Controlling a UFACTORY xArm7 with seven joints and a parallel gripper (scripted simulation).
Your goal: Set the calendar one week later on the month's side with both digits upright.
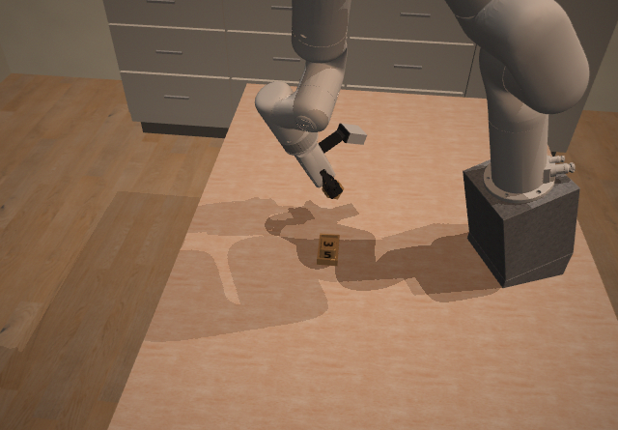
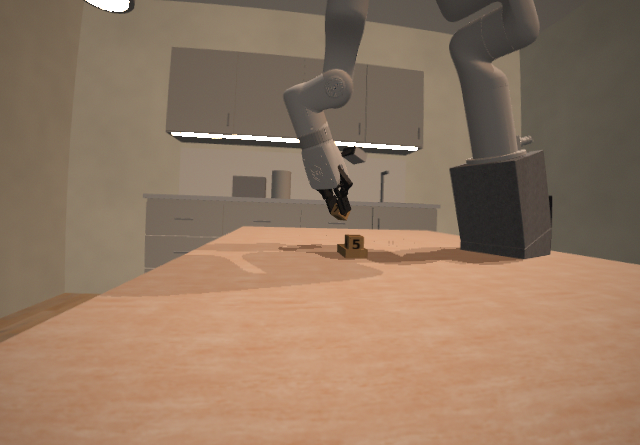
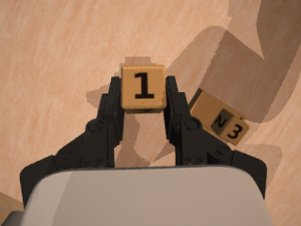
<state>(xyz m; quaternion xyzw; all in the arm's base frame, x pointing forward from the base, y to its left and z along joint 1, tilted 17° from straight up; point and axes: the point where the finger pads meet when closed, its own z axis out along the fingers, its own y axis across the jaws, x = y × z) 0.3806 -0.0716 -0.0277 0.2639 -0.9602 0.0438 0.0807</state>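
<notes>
The wooden cube is 10 mm behind my hand and 20 mm below it.
</notes>
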